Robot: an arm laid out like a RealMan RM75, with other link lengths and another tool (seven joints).
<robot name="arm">
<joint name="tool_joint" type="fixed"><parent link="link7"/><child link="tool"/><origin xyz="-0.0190 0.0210 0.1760" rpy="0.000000 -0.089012 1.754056"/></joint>
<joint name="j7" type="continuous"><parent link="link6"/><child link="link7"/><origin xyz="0.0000 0.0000 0.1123" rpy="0.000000 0.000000 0.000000"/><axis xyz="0 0 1"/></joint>
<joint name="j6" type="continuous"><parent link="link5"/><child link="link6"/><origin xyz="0.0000 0.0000 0.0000" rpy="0.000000 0.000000 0.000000"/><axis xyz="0 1 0"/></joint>
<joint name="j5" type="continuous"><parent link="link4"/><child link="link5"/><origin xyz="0.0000 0.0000 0.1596" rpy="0.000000 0.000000 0.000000"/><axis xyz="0 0 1"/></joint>
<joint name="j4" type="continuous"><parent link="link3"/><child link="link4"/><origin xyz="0.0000 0.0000 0.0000" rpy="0.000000 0.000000 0.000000"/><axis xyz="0 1 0"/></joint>
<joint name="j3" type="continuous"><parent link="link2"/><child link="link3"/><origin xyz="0.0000 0.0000 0.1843" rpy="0.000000 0.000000 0.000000"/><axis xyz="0 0 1"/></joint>
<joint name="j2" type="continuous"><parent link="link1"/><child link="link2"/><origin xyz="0.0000 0.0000 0.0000" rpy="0.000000 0.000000 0.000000"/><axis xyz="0 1 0"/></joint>
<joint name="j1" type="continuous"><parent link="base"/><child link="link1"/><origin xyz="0.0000 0.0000 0.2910" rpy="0.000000 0.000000 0.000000"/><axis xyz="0 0 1"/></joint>
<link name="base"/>
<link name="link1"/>
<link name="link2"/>
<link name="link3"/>
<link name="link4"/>
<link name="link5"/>
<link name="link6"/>
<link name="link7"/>
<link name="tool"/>
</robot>
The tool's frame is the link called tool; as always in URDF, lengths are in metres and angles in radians. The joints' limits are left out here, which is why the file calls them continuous.
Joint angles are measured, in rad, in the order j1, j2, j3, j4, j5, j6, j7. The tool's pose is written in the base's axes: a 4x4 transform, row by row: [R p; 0 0 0 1], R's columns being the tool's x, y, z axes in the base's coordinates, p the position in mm. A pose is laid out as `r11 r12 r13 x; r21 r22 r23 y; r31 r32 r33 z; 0 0 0 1`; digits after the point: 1 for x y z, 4 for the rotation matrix.
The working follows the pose.
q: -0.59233 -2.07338 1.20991 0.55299 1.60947 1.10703 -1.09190
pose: 0.0658 -0.9535 0.2940 -127.9; -0.8669 0.0914 0.4901 327.7; -0.4942 -0.2871 -0.8206 -99.9; 0 0 0 1
Where each joint sits with the arm in this pose, in the base's axes (m; each line is computed from the numbers above, not from the rounded line before):
j1: 0.0000 0.0000 0.2910
j2: 0.0000 0.0000 0.2910
j3: -0.1340 0.0902 0.2022
j4: -0.1340 0.0902 0.2022
j5: -0.2008 0.2296 0.1627
j6: -0.2008 0.2296 0.1627
j7: -0.1672 0.2758 0.0660
the tool: -0.1279 0.3277 -0.0999

